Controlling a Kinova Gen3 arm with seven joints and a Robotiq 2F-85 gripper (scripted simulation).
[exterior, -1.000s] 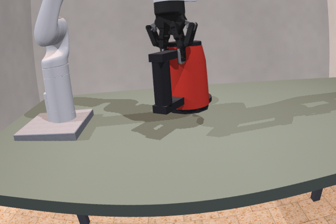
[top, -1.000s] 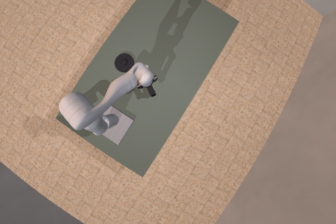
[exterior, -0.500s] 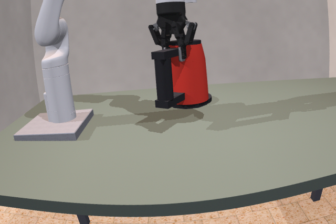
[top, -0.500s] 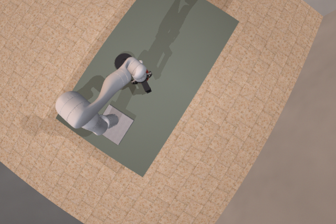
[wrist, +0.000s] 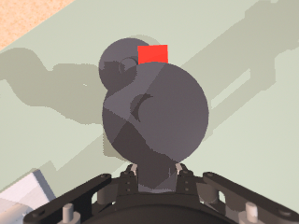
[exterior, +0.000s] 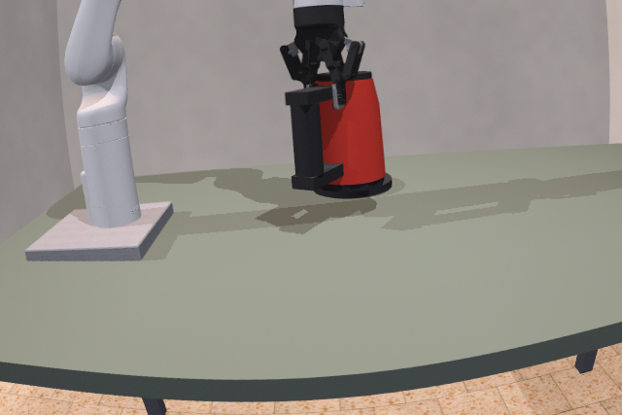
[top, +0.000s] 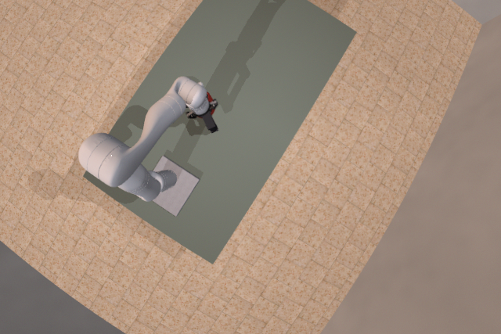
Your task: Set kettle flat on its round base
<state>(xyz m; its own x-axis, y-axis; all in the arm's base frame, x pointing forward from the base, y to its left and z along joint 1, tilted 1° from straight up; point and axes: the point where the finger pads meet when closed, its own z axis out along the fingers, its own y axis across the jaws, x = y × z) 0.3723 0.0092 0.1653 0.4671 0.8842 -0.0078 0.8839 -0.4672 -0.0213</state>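
My hand is 10 mm short of the red kettle, 20 mm to the right of it and 50 mm above it. The rest, counted from my hand: black round base: 30 mm ahead, 190 mm to the left, 180 mm below.
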